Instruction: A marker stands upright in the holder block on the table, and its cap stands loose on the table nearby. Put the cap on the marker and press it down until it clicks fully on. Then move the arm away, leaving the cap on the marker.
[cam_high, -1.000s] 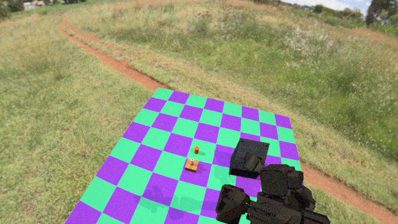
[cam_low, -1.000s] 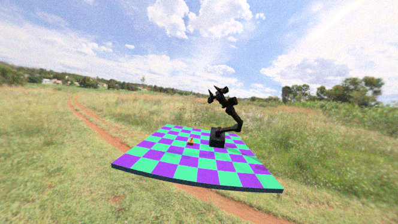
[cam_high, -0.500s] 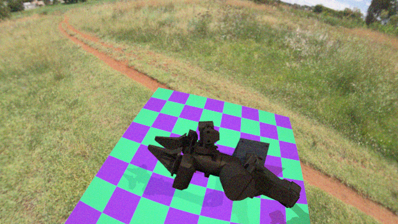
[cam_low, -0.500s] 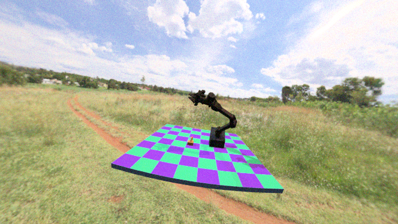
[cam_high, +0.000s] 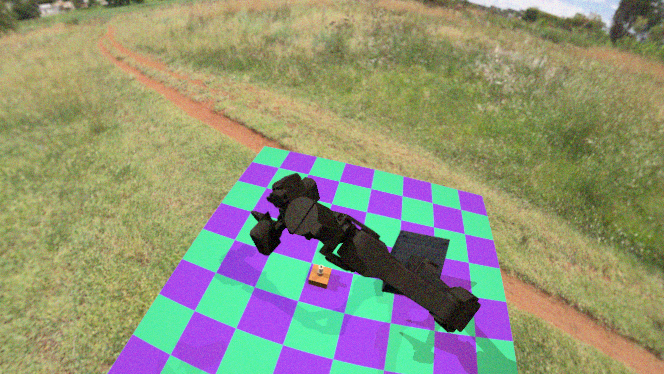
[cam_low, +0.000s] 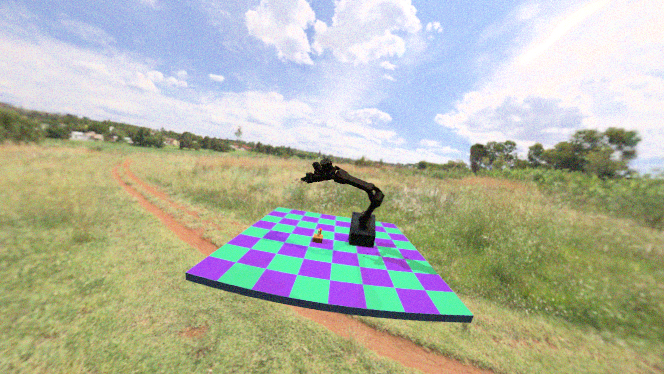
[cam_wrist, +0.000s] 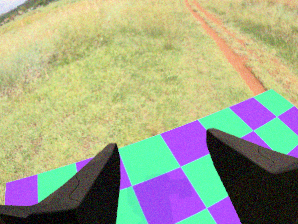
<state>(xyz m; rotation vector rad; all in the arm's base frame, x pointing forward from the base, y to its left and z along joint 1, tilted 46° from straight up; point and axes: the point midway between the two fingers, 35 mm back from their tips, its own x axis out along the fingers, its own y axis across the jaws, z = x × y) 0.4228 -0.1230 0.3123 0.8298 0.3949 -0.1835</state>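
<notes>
My gripper tip is now 410 mm above the orange cap, 200 mm to the left of it and 140 mm past it. From my gripper tip the other things lie so: marker 360 mm below, 140 mm behind, 90 mm to the right; then holder block 420 mm below, 140 mm behind, 90 mm to the right.
</notes>
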